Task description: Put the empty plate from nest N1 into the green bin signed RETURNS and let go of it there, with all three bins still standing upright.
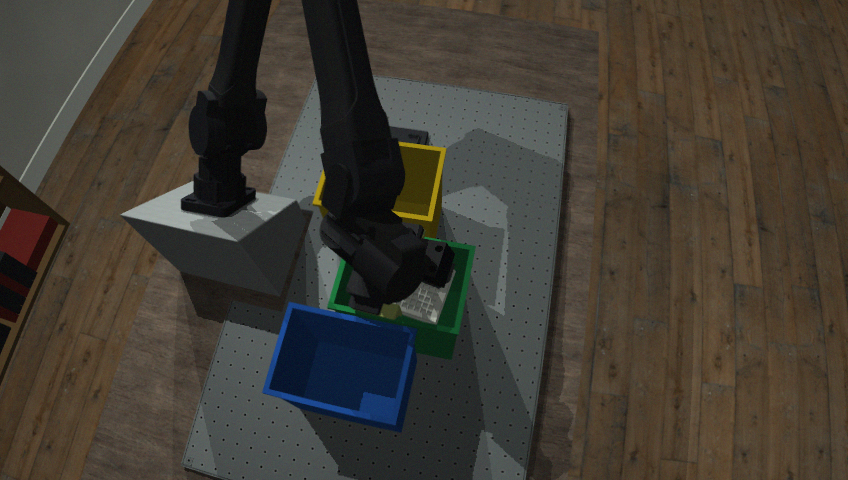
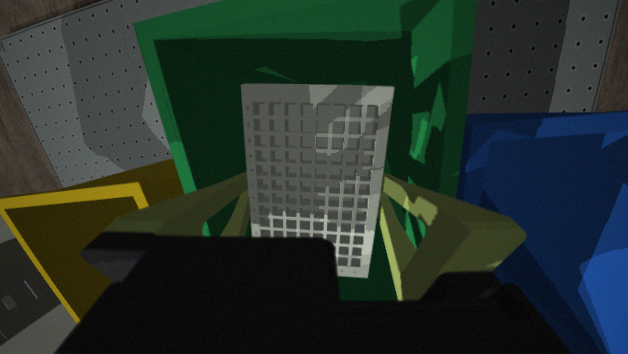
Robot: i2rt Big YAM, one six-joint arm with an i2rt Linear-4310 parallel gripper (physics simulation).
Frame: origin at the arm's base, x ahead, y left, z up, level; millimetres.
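Seen in the pictures: gripper, fingertip midpoint: (image 2: 314,178); arm's base, origin of the base link: (image 1: 219,202).
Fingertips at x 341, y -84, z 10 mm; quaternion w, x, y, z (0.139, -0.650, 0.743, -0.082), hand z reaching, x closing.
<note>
Pixels of each thing's middle, then the offset from my fingertips to it. "spot": a spot on its surface instead. Level surfaces: height alone.
- white plate, body centre: (image 2: 313,190) (image 1: 403,283) 5 mm back, 0 mm left, 10 mm up
- green bin's, surface spot: (image 2: 168,115) spot: 49 mm ahead, 57 mm left, 44 mm up
- blue bin, body centre: (image 2: 465,210) (image 1: 349,374) 60 mm back, 136 mm right, 46 mm down
- yellow bin, body centre: (image 2: 199,233) (image 1: 385,204) 72 mm back, 151 mm left, 46 mm down
- grey perforated board, its level: 136 mm down
- dark flat object, body centre: (image 1: 381,151) 125 mm back, 308 mm left, 129 mm down
The white plate (image 1: 425,302) (image 2: 310,150) has a grid of small square wells, with no contents visible. My gripper (image 1: 419,288) (image 2: 314,178) is shut on it, one yellow-green finger at each long side. The plate is within the outline of the green bin's (image 1: 466,279) (image 2: 168,115) opening; its exact height and any contact with the bin floor cannot be told. The arm and gripper body hide part of the plate and the bin. The bin's RETURNS sign is not readable. The blue bin (image 1: 357,368) (image 2: 540,200) and the yellow bin (image 1: 440,178) (image 2: 70,195) stand upright, as does the green one.
The blue and yellow bins stand close on either side of the green bin, on a grey perforated board (image 1: 535,178) (image 2: 110,100). A dark flat object (image 1: 416,136) lies behind the yellow bin. The arm's pale pedestal (image 1: 238,255) stands to the left.
</note>
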